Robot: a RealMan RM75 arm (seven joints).
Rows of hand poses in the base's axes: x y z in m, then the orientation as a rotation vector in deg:
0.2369, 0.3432, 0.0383, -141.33, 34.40, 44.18
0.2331, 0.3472, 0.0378, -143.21, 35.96, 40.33
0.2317, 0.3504, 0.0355, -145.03, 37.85, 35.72
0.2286, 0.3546, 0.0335, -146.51, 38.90, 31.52
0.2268, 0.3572, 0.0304, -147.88, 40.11, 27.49
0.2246, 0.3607, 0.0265, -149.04, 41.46, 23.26
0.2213, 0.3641, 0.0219, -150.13, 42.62, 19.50
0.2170, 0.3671, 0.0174, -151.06, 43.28, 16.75
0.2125, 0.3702, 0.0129, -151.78, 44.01, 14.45
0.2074, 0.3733, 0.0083, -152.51, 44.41, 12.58
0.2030, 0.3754, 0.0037, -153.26, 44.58, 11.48
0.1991, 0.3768, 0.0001, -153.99, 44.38, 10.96
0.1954, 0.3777, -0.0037, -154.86, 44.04, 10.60
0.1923, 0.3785, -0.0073, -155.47, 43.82, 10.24
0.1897, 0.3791, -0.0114, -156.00, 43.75, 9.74
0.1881, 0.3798, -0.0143, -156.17, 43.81, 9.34
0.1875, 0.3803, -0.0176, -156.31, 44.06, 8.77
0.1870, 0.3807, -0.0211, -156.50, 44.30, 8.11
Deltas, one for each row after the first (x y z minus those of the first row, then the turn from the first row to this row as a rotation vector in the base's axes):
-0.0038, 0.0040, -0.0005, -2.07, -2.45, -1.15
-0.0052, 0.0072, -0.0028, -4.29, -5.30, -2.66
-0.0083, 0.0114, -0.0048, -5.99, -8.01, -3.65
-0.0101, 0.0140, -0.0079, -7.76, -10.51, -4.71
-0.0123, 0.0175, -0.0118, -9.49, -13.09, -5.94
-0.0156, 0.0209, -0.0164, -11.15, -15.35, -6.95
-0.0199, 0.0239, -0.0209, -12.45, -17.02, -7.50
-0.0244, 0.0270, -0.0254, -13.59, -18.36, -8.08
-0.0295, 0.0301, -0.0300, -14.58, -19.48, -8.36
-0.0339, 0.0322, -0.0346, -15.43, -20.12, -8.35
-0.0378, 0.0336, -0.0382, -16.05, -20.46, -8.02
-0.0415, 0.0345, -0.0420, -16.72, -20.72, -7.53
-0.0446, 0.0353, -0.0456, -17.22, -20.96, -7.21
-0.0472, 0.0359, -0.0497, -17.71, -21.27, -7.04
-0.0488, 0.0366, -0.0526, -17.94, -21.50, -7.07
-0.0494, 0.0371, -0.0559, -18.23, -21.81, -7.26
-0.0499, 0.0375, -0.0594, -18.58, -22.17, -7.43

